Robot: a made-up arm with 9 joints. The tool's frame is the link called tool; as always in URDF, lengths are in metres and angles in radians. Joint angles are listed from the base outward. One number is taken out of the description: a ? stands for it. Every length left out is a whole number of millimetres.
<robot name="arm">
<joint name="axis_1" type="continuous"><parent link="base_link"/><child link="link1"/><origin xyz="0.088 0.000 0.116" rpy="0.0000 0.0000 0.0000"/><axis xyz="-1 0 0"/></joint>
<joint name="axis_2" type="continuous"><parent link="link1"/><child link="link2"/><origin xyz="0.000 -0.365 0.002" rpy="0.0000 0.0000 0.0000"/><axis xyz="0 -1 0"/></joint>
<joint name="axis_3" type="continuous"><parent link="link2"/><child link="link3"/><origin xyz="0.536 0.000 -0.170" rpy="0.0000 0.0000 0.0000"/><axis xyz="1 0 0"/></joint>
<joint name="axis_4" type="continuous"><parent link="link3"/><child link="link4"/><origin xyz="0.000 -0.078 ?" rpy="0.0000 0.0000 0.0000"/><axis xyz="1 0 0"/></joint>
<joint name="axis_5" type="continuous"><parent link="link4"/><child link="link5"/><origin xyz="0.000 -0.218 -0.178" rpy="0.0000 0.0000 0.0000"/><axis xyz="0 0 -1"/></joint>
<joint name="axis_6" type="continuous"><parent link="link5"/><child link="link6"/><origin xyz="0.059 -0.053 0.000" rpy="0.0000 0.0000 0.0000"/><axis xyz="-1 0 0"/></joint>
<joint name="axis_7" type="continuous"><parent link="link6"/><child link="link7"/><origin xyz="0.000 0.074 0.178" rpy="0.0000 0.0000 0.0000"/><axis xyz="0 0 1"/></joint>
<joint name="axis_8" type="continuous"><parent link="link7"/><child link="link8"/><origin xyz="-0.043 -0.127 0.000" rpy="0.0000 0.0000 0.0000"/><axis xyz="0 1 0"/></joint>
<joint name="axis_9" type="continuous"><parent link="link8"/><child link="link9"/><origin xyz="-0.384 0.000 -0.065" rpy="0.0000 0.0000 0.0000"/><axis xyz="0 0 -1"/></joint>
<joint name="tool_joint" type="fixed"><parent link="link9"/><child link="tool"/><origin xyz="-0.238 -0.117 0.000" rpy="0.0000 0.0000 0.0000"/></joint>
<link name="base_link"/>
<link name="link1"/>
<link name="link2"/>
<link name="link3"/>
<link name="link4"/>
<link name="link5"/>
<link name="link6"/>
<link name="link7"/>
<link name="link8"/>
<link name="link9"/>
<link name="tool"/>
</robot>
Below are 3 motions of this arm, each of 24 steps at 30 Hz.
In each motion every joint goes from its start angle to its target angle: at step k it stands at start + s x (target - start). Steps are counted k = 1, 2, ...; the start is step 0. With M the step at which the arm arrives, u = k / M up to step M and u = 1 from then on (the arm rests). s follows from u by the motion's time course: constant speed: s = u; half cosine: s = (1 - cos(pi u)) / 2; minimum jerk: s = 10 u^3 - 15 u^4 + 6 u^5.
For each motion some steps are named. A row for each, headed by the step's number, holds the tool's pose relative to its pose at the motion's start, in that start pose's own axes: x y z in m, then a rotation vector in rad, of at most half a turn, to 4 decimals.
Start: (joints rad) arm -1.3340 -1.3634 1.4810 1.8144 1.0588 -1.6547 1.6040 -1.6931 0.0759
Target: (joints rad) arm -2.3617 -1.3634 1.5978 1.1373 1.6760 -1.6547 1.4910 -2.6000 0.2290
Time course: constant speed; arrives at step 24
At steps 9, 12, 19, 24:
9: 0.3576 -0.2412 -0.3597 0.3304 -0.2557 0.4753
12: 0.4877 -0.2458 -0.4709 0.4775 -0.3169 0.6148
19: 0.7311 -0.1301 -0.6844 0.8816 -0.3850 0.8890
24: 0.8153 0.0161 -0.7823 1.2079 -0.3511 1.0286

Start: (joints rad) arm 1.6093 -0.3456 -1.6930 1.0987 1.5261 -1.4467 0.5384 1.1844 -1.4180
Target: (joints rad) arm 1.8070 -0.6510 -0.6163 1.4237 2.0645 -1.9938 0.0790 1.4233 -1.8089
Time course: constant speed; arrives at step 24
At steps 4, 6, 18, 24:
4: 0.0085 0.0548 -0.1726 -0.0004 -0.2699 -0.0316
6: 0.0309 0.0853 -0.2511 -0.0144 -0.3994 -0.0532
18: 0.3333 0.2215 -0.5617 -0.3023 -1.0455 -0.2529
24: 0.5191 0.2175 -0.6117 -0.5647 -1.2436 -0.3860

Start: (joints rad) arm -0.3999 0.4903 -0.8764 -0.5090 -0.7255 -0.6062 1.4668 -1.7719 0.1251
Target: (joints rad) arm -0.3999 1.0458 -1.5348 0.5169 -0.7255 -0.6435 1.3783 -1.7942 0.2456
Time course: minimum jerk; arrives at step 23
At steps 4, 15, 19, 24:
4: 0.0139 -0.0007 0.0036 -0.0076 -0.0140 0.0194
15: 0.2880 0.0440 0.0524 -0.0912 -0.2435 0.3918
19: 0.3624 0.0742 0.0582 -0.0955 -0.2933 0.4944
24: 0.3778 0.0814 0.0589 -0.0955 -0.3029 0.5159

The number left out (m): -0.086
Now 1 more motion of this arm.
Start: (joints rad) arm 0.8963 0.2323 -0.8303 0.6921 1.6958 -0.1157 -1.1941 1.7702 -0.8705
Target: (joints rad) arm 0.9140 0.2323 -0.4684 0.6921 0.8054 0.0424 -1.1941 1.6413 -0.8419
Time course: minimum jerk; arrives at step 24
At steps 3, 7, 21, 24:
3: 0.0019 0.0034 0.0029 -0.0095 0.0075 -0.0108
7: 0.0197 0.0312 0.0269 -0.0893 0.0740 -0.0991
21: 0.1626 0.1377 0.1660 -0.5385 0.5953 -0.4931
24: 0.1657 0.1387 0.1688 -0.5462 0.6072 -0.4977

